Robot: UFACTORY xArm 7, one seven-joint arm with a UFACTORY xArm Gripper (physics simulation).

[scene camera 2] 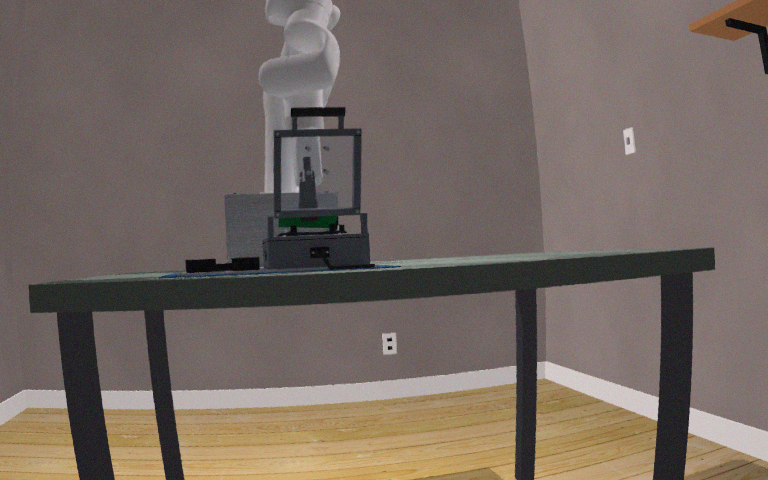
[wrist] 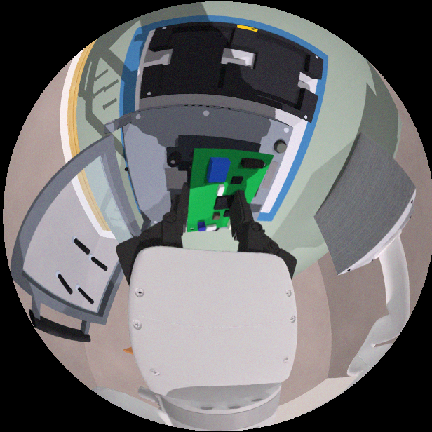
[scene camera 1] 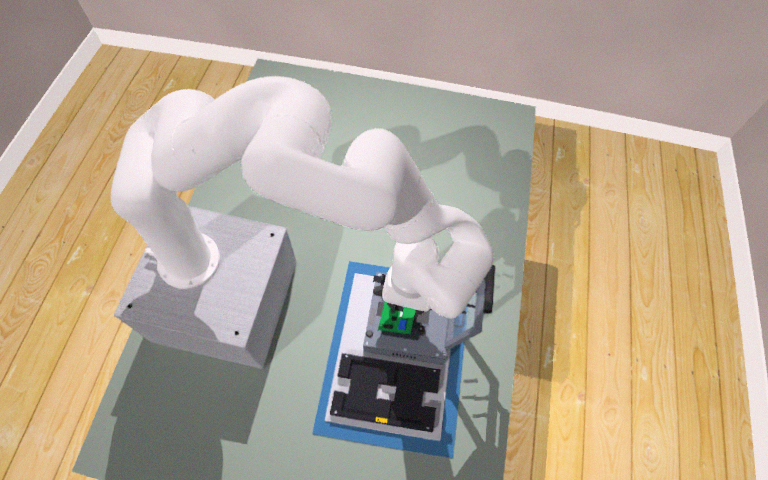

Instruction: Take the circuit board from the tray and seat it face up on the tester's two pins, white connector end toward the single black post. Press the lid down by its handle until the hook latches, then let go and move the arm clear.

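Pixels of known places: gripper, fingertip midpoint: (scene camera 2: 308, 221) (scene camera 1: 405, 309); arm's base, origin of the base link: (scene camera 1: 189, 260).
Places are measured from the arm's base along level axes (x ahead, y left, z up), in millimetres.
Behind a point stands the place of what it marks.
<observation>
The green circuit board (scene camera 1: 396, 319) {y 12, x 442, z -89 mm} (scene camera 2: 308, 221) {y 41, x 441, z -93 mm} (wrist: 205, 200) is held above the tester (scene camera 1: 407, 346) {y -30, x 477, z -123 mm} (scene camera 2: 317, 249) {y 46, x 570, z -147 mm} (wrist: 145, 150), component side up and tilted. My gripper (scene camera 2: 307, 206) {y 40, x 455, z -94 mm} (wrist: 211, 196) is shut on the board, a finger at each side; the right finger hides part of its near right edge in the wrist view. The white connector is mostly hidden there. A black post (wrist: 173, 159) stands left of the board; the pins beneath are hidden in that view. The lid (scene camera 2: 277, 169) {y -18, x 585, z -11 mm} (wrist: 65, 302) stands open, with its black handle (scene camera 1: 489, 288) {y 49, x 598, z 92 mm} (scene camera 2: 317, 111) {y 51, x 607, z 83 mm} (wrist: 60, 327). The black tray (scene camera 1: 390, 410) {y -164, x 472, z -166 mm} (scene camera 2: 201, 264) {y -157, x 567, z -164 mm} (wrist: 190, 75) holds no board.
A blue mat (scene camera 1: 321, 416) {y -209, x 331, z -182 mm} lies under the tester and tray. The grey robot base block (scene camera 1: 249, 277) {y -2, x 133, z -6 mm} (scene camera 2: 243, 226) {y -99, x 174, z -83 mm} (wrist: 360, 205) stands beside them on the green table (scene camera 1: 470, 169) {y 513, x 544, z -183 mm}. The raised lid rises close to the arm. A round grey knob (wrist: 280, 146) sits on the tester.
</observation>
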